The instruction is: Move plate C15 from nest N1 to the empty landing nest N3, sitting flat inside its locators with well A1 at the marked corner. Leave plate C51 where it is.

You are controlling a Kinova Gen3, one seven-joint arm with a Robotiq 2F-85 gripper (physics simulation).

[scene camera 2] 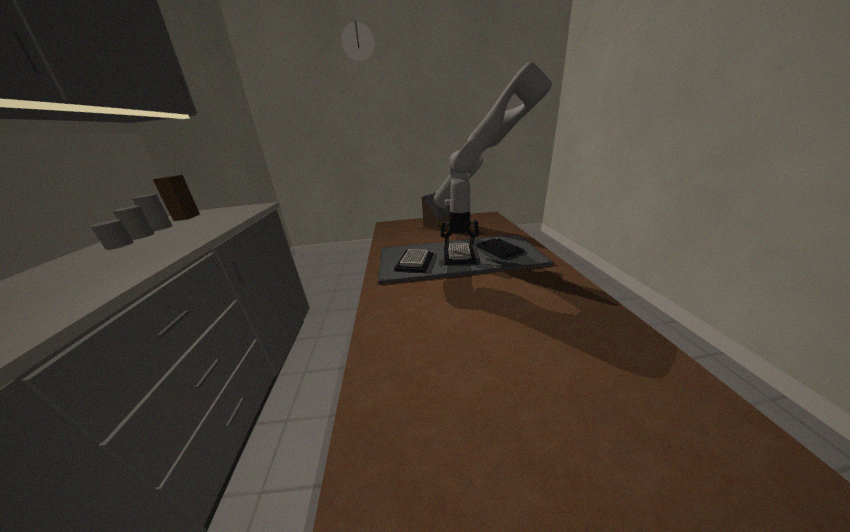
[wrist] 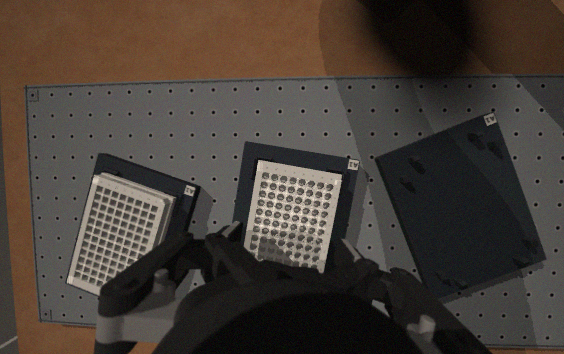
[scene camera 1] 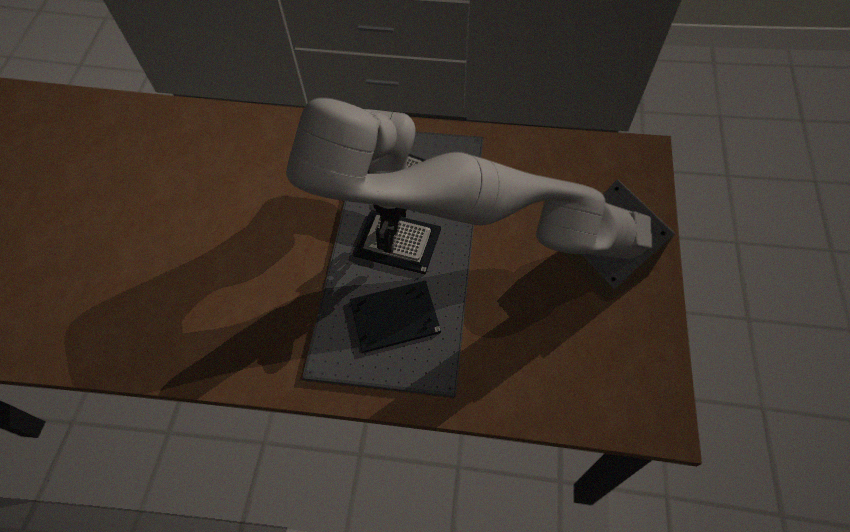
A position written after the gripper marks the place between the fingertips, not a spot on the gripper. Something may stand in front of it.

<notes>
In view: the gripper [scene camera 1: 395, 232], a pale square-well plate [wrist: 123, 220], a pale round-well plate [scene camera 1: 409, 242] and a dark nest [wrist: 128, 170].
The pale round-well plate is seen too in the wrist view [wrist: 292, 211]. The gripper is seen too in the wrist view [wrist: 288, 240].
</notes>
